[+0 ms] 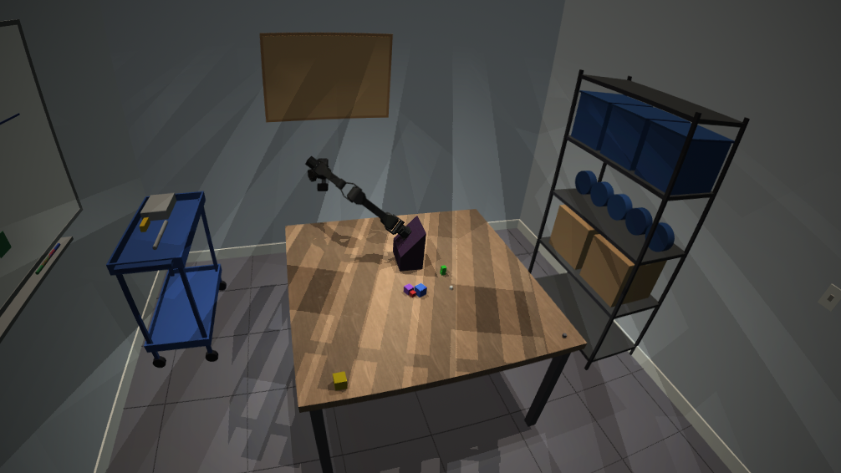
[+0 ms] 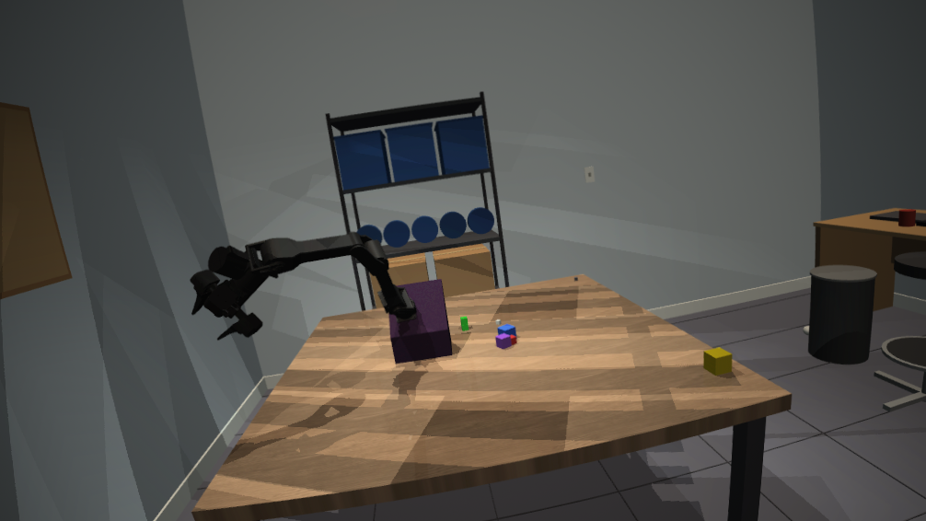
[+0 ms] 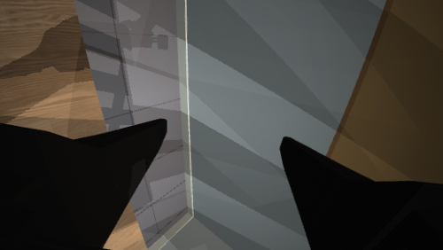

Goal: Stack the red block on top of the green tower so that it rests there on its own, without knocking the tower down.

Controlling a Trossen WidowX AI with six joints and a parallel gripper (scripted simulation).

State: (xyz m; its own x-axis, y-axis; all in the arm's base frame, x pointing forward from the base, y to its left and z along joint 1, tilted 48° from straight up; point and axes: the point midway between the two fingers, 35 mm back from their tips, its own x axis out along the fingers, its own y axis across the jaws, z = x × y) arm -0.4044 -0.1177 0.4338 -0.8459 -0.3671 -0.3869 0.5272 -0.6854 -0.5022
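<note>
Now: the red block 770 mm ahead of my gripper tip, 350 mm to the left of it and 300 mm below it. The rest, counted from my gripper tip: purple block (740 mm ahead, 330 mm to the left, 290 mm below); then blue block (770 mm ahead, 390 mm to the left, 290 mm below); then tiny white ball (770 mm ahead, 550 mm to the left, 300 mm below).
</note>
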